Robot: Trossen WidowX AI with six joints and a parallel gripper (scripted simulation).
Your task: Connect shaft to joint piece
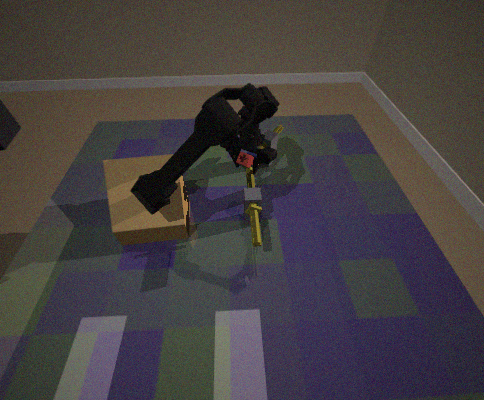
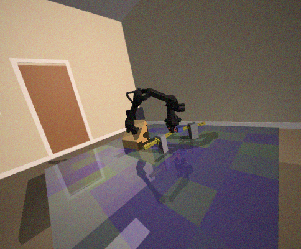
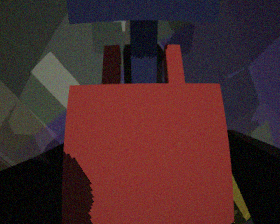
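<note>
My gripper tip is 20 mm to the right of the dark red joint piece and 30 mm below it.
</note>
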